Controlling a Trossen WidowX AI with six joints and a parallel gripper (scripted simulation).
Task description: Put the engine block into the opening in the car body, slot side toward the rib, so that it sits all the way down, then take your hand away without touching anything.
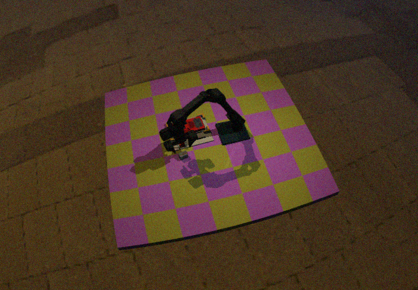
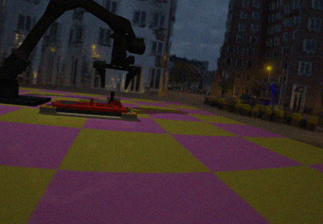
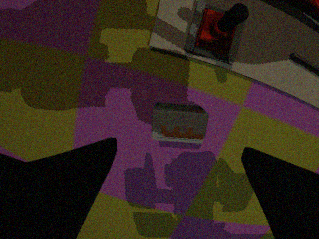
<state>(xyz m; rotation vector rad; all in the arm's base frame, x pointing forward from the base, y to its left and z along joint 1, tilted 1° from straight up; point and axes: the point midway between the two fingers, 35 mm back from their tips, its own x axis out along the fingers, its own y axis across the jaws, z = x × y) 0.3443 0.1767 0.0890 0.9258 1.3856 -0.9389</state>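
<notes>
Now: gripper tip 6 cm above the engine block. The rest, counted from my gripper tip: fixture plate (20 cm to the right, 6 cm below, 4 cm behind).
</notes>
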